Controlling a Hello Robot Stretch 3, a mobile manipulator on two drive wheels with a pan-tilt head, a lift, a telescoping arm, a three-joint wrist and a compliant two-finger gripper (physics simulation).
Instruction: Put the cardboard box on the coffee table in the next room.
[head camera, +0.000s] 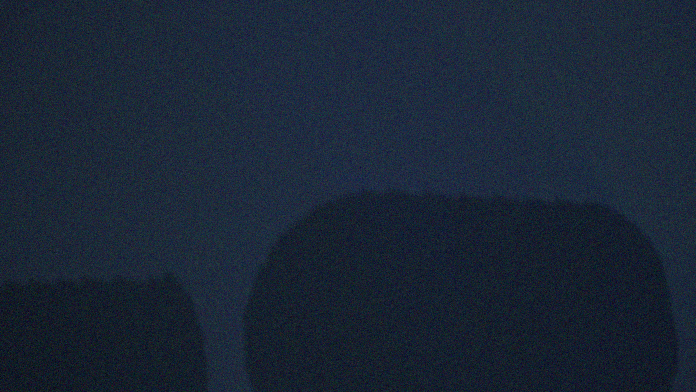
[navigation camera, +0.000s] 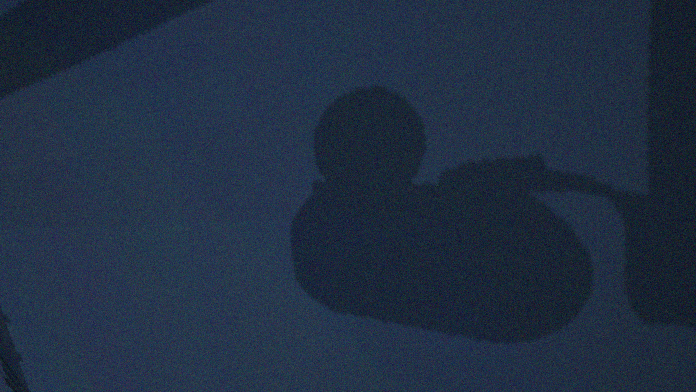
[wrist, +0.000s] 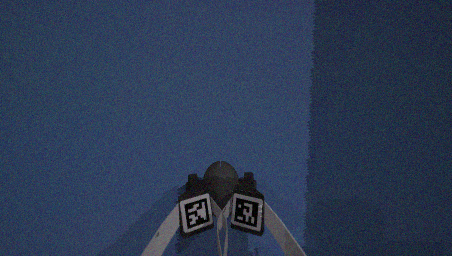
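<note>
My gripper (wrist: 221, 179) shows at the bottom middle of the wrist view. Its two dark rubber fingertips are pressed together, with a square black-and-white marker behind each. It is shut, and no object shows between the fingertips. A plain blue surface lies beyond it. The cardboard box and the coffee table do not show in the head, navigation or wrist view.
A dark blue surface (head camera: 150, 125) (navigation camera: 150, 200) fills the head and navigation views close up. Dark rounded shadows (head camera: 460, 290) (navigation camera: 440, 250) fall on it. A straight-edged dark band (wrist: 380, 125) runs down the right of the wrist view.
</note>
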